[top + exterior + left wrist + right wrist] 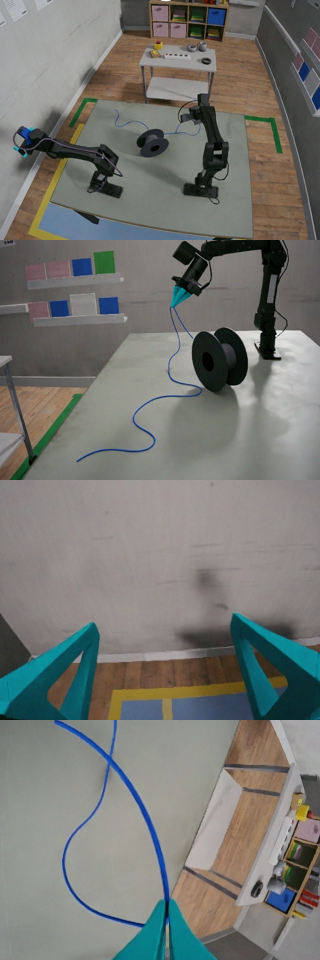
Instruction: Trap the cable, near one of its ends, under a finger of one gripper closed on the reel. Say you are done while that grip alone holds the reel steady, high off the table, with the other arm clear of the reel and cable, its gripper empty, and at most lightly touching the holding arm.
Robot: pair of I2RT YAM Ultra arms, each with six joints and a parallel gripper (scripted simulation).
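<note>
Now: the dark reel 65 cm to the right of my left hand, 31 cm below it and 22 cm ahead of it.
</note>
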